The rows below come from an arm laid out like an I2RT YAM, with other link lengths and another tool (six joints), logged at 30 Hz.
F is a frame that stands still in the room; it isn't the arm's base.
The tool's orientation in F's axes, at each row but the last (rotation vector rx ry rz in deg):
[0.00 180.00 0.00]
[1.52 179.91 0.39]
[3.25 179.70 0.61]
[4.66 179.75 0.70]
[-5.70 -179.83 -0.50]
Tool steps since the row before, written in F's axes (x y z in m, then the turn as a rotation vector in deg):
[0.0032 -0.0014 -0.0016 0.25 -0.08 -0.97]
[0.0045 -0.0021 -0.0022 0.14 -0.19 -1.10]
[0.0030 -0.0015 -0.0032 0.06 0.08 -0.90]
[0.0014 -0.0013 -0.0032 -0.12 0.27 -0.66]
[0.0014 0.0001 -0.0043 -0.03 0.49 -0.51]
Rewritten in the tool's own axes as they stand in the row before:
[-0.0032 -0.0014 0.0016 -0.25 -0.08 0.97]
[-0.0045 -0.0020 0.0022 -0.14 -0.19 1.10]
[-0.0030 -0.0014 0.0032 -0.05 0.08 0.90]
[-0.0015 -0.0013 0.0032 0.14 0.26 0.66]
[-0.0014 0.0002 0.0043 0.06 0.48 0.51]

